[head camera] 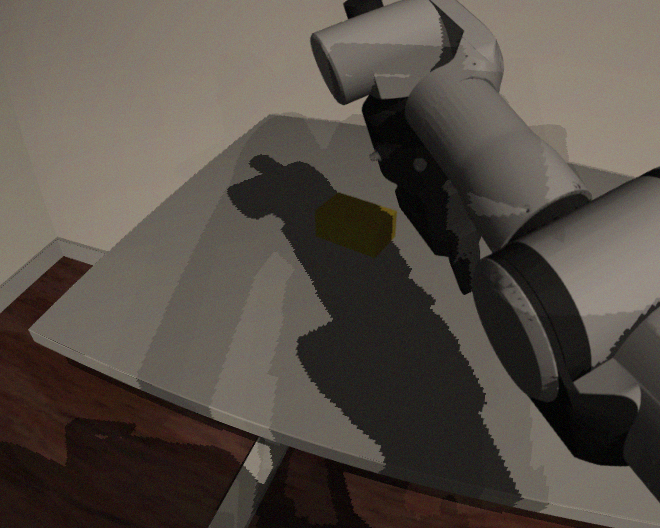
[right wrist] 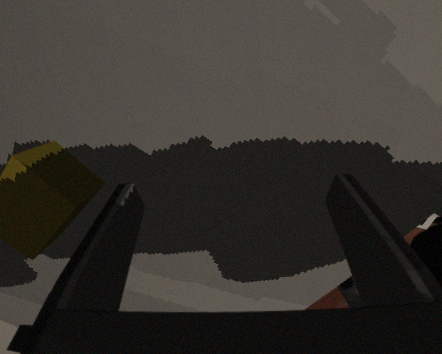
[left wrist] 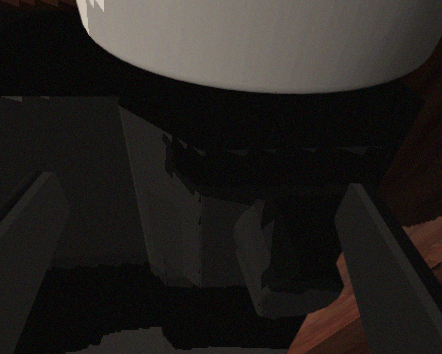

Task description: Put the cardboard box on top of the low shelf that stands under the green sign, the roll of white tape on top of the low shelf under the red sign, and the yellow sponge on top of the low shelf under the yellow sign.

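Frame: origin at the robot's base, x back, y down, z right, level; millimetres.
Seen in the pictures: left gripper, fingertip midpoint: (left wrist: 204,196); right gripper, fingertip midpoint: (head camera: 447,258) (right wrist: 233,191).
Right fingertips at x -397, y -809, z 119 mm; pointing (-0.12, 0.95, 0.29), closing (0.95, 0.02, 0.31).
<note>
A point is followed by its place in that frame.
The yellow sponge (head camera: 355,224) @(x -530, y -765, z 18 mm) (right wrist: 42,200) @(x -543, y -765, z 42 mm) lies on a grey-white table top (head camera: 181,352) @(x -330, y -720, z -189 mm), mostly in the arm's shadow. My right gripper (right wrist: 233,191) @(x -397, y -809, z 119 mm) is open, with nothing between its fingers. It hangs above the table top, to the right of the sponge in the head view; in the right wrist view the sponge is at the left, outside the left-hand finger. My left gripper (left wrist: 204,196) @(x 39, y -228, z -218 mm) is open and points at dark and white parts of the robot's own body. The cardboard box, the white tape, the low shelves and the signs do not show.
The table's near edge (head camera: 192,404) @(x -262, y -712, z -163 mm) runs across the lower part of the head view, with a pale leg or support (head camera: 242,484) below it. Dark red-brown wooden floor (head camera: 137,456) @(x -572, y 0, z -548 mm) shows beneath. A pale wall (head camera: 137,71) @(x -1255, y -805, z -567 mm) stands behind the table.
</note>
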